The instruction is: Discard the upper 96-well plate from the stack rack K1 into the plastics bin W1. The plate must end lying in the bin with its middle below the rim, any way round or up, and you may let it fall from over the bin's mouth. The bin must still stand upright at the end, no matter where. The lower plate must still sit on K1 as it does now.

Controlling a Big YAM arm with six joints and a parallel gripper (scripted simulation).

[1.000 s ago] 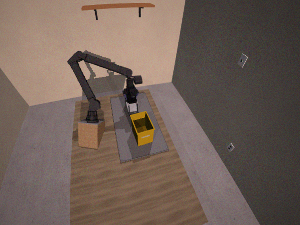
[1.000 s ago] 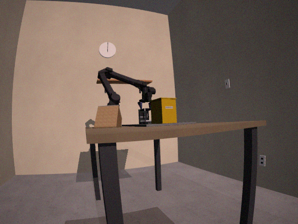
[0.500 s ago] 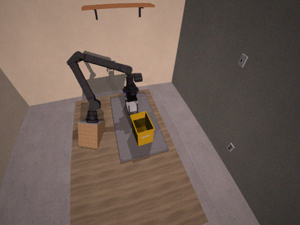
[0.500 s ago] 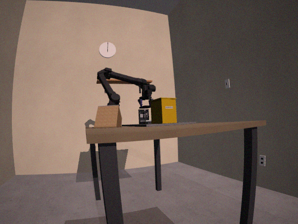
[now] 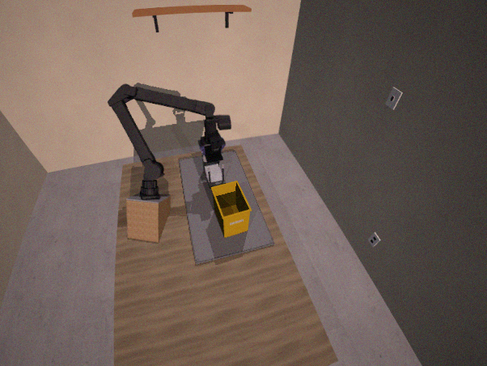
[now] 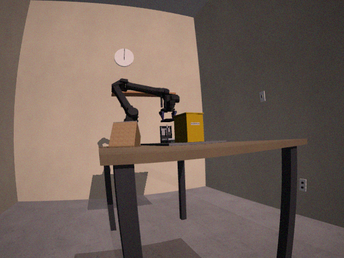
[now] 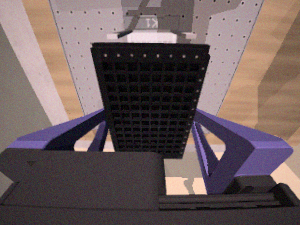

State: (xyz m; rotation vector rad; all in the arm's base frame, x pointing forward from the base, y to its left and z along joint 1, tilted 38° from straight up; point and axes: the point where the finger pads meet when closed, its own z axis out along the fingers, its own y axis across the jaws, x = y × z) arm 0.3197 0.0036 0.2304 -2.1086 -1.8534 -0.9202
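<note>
Now: hand 1 cm past the yellow plastics bin W1, 32 cm to the left of it and 9 cm above it. Round my hand: black 96-well plate (right at my hand).
</note>
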